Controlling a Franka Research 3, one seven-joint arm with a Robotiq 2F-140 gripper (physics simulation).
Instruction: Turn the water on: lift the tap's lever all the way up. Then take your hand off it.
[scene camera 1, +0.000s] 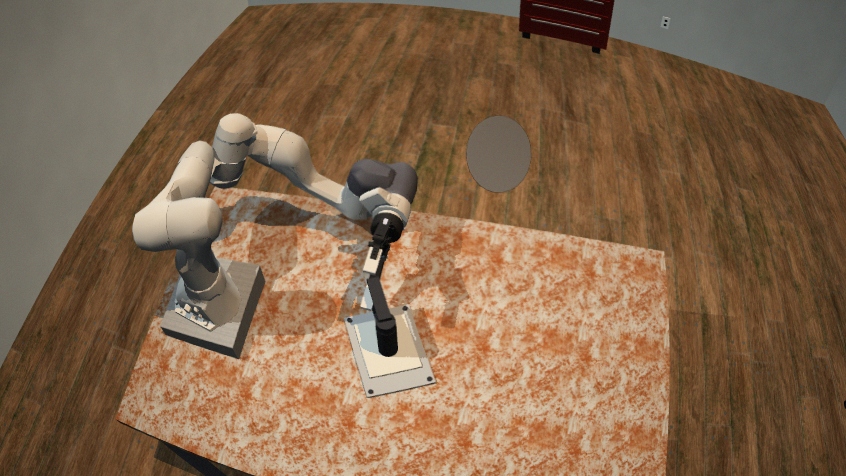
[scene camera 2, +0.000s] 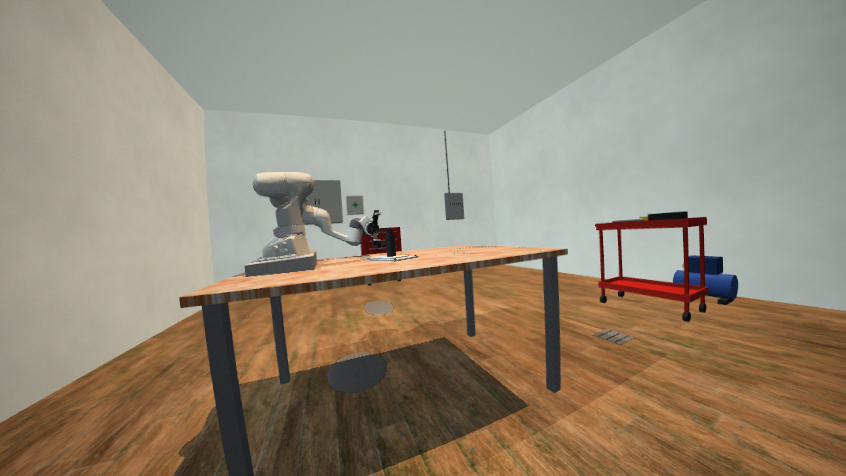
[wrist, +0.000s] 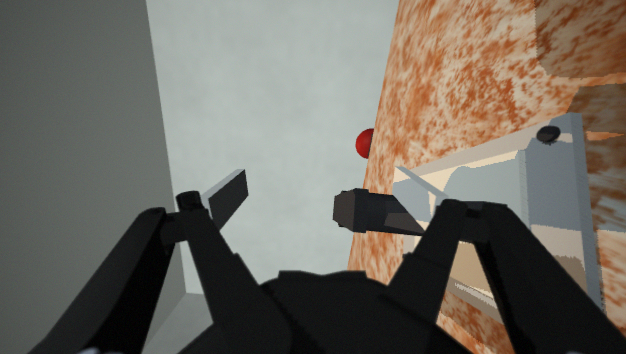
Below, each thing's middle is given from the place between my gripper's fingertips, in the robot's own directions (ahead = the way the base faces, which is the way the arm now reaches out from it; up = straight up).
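The pale base plate (scene camera 1: 423, 376) is 50 mm ahead of my hand and 50 mm to the right of it, at 170 mm below it.
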